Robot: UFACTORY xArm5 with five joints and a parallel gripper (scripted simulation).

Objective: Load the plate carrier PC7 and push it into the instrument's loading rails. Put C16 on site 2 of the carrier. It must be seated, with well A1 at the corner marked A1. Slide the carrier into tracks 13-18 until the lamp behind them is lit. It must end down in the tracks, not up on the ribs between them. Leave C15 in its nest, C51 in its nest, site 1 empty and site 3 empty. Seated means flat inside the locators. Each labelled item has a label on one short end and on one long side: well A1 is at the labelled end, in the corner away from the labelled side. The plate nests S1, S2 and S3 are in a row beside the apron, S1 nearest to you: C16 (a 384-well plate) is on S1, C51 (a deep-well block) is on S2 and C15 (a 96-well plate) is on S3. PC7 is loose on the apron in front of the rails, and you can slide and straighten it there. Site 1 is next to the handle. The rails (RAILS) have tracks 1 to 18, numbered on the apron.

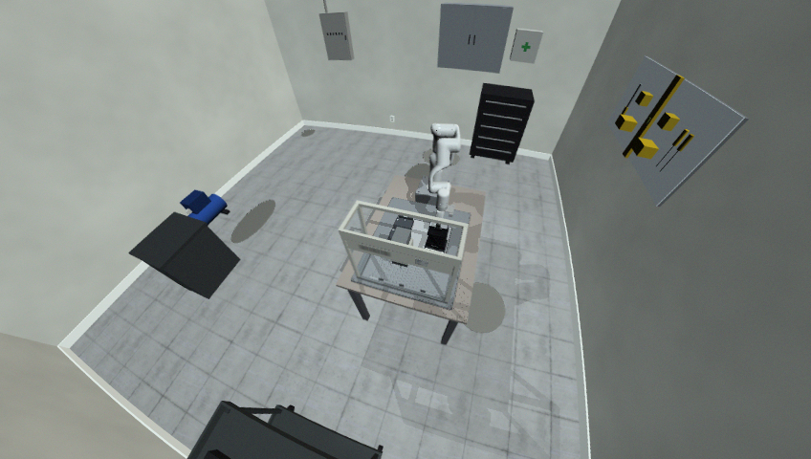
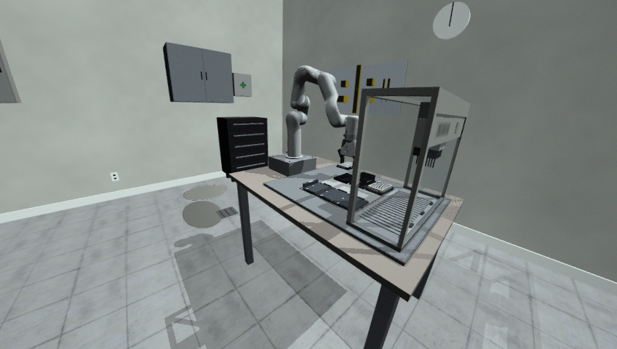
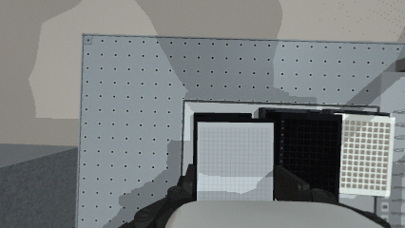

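The carrier PC7 is 120 mm ahead of my hand, 250 mm to the right of it and 90 mm below it. Round my hand: nest S1 (100 mm below); then beige pipetting head (450 mm ahead, 100 mm to the right, 250 mm above); then white 96-well plate (220 mm ahead, 20 mm to the left, 80 mm below).
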